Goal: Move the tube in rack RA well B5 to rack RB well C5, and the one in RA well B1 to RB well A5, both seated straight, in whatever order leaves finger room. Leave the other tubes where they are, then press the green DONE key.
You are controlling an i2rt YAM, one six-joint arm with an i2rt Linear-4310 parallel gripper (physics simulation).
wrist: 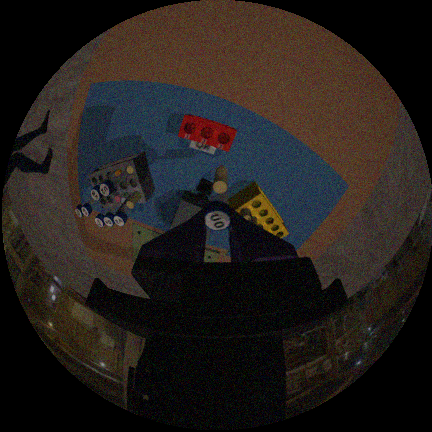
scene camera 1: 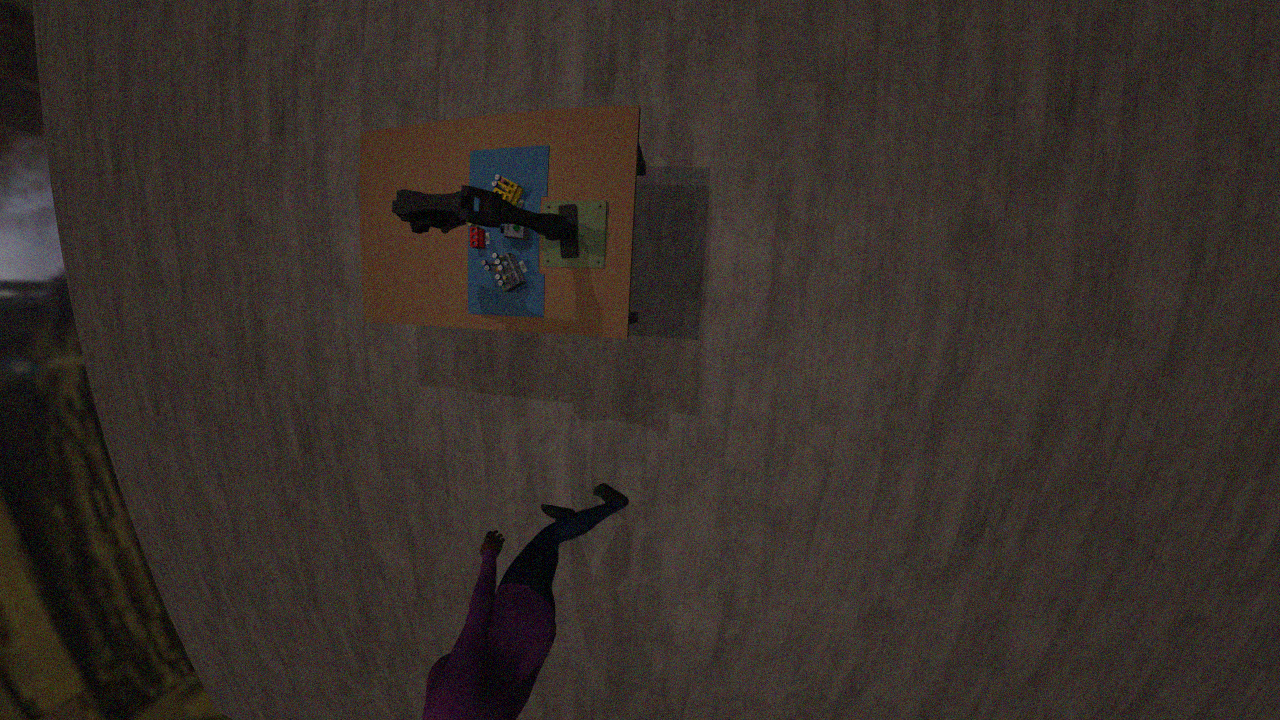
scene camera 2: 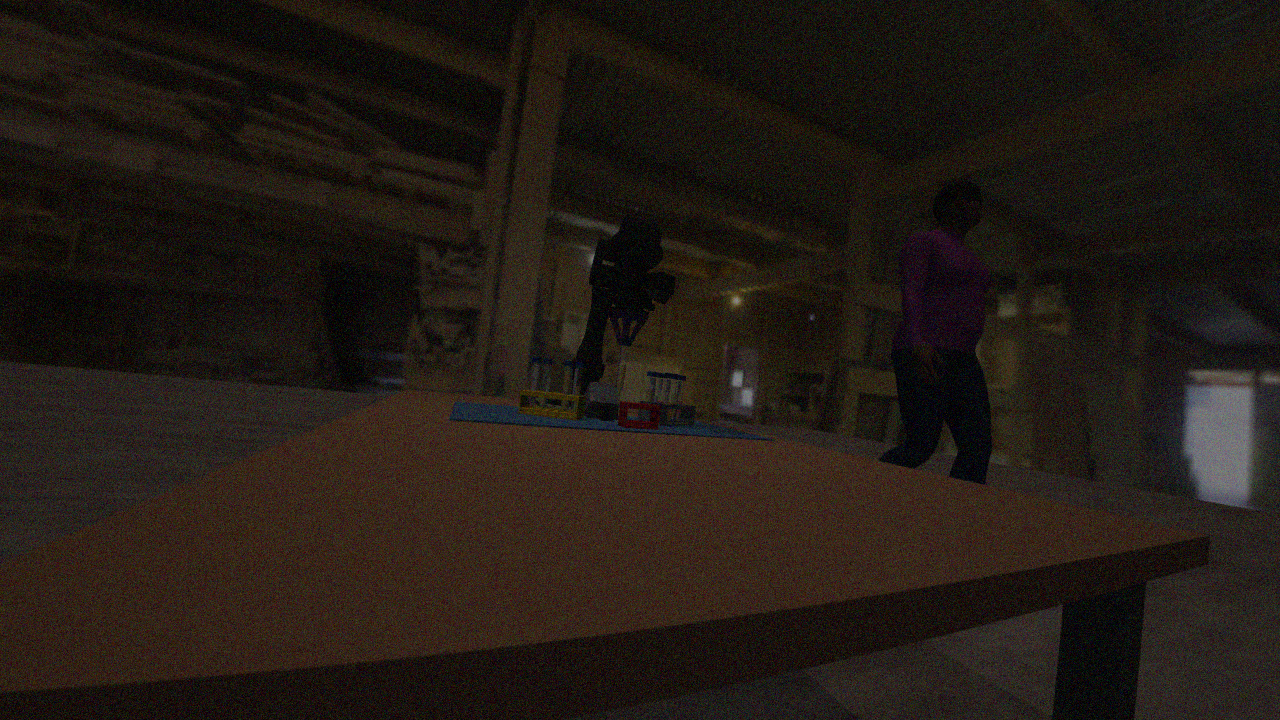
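Where they show: gripper, fingertip midpoint: [wrist: 217,214] [scene camera 1: 463,221] [scene camera 2: 624,345]; arm's base, origin of the base link: [scene camera 1: 569,231].
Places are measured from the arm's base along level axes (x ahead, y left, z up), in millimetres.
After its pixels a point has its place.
Note:
My gripper [scene camera 2: 626,340] @(x 343, y -36, z 165 mm) [wrist: 217,214] @(x 343, y -36, z 165 mm) is shut on a dark-capped tube [wrist: 217,220] @(x 348, y -35, z 178 mm), held above the mat; its pale lower end shows beyond the fingertips in the wrist view. The fingers are hidden in the overhead view. A grey rack [scene camera 1: 511,274] @(x 230, y 154, z 42 mm) [wrist: 142,175] @(x 284, y 87, z 27 mm) holds several dark-capped tubes. A yellow rack [scene camera 1: 508,189] [scene camera 2: 549,412] @(x 293, y -169, z 5 mm) [wrist: 272,220] @(x 274, y -174, z 41 mm) also has tubes; my gripper hides part of it in the wrist view. The rack and well letters are not legible. A grey box [scene camera 1: 513,231] @(x 194, y -11, z 67 mm) [scene camera 2: 601,407] @(x 264, y -40, z 22 mm) shows a small green patch from overhead, partly hidden by the arm.
A small red rack [scene camera 1: 477,238] @(x 372, y 3, z 43 mm) [scene camera 2: 639,416] [wrist: 207,132] @(x 383, y -5, z 8 mm) with three round wells lies between the other racks, towards the far side in the wrist view. The racks are on a blue mat [scene camera 1: 510,304] @(x 269, y 270, z -6 mm) [wrist: 280,145] @(x 409, y -135, z -5 mm). A person [scene camera 1: 523,617] [scene camera 2: 947,295] is beside the table.

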